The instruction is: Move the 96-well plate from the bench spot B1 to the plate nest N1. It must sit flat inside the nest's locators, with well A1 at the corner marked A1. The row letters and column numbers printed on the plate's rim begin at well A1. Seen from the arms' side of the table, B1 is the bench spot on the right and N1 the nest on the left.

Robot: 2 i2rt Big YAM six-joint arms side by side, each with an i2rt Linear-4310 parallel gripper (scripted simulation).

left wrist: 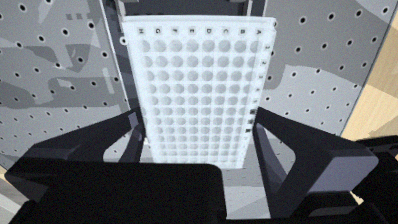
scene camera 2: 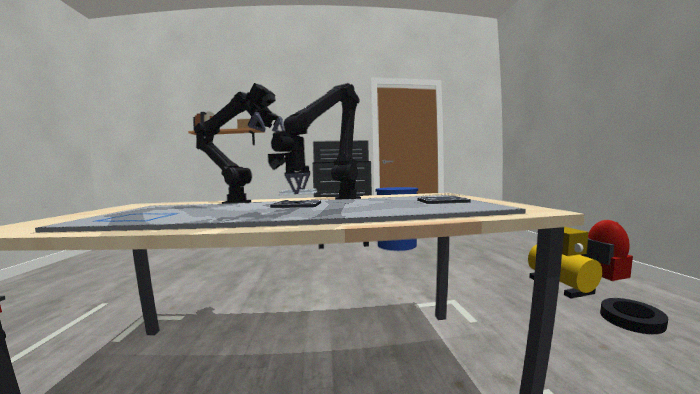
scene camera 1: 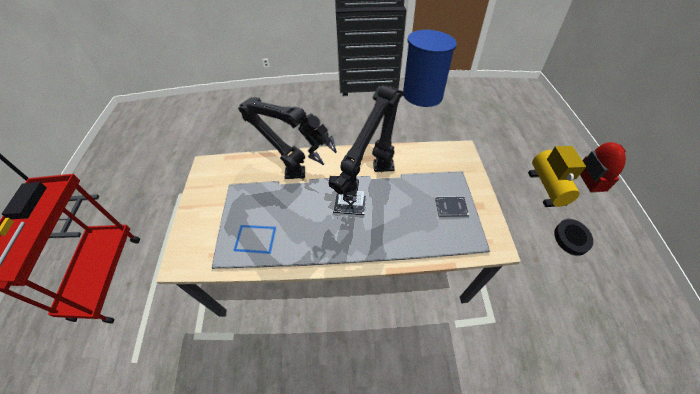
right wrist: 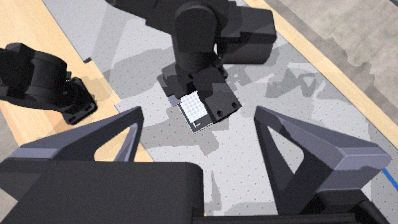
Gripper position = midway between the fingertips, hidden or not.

In view: the left gripper (left wrist: 199,112), the right gripper (right wrist: 198,112) and a white 96-well plate (left wrist: 199,128).
The left gripper shows as well in the right wrist view (right wrist: 192,90).
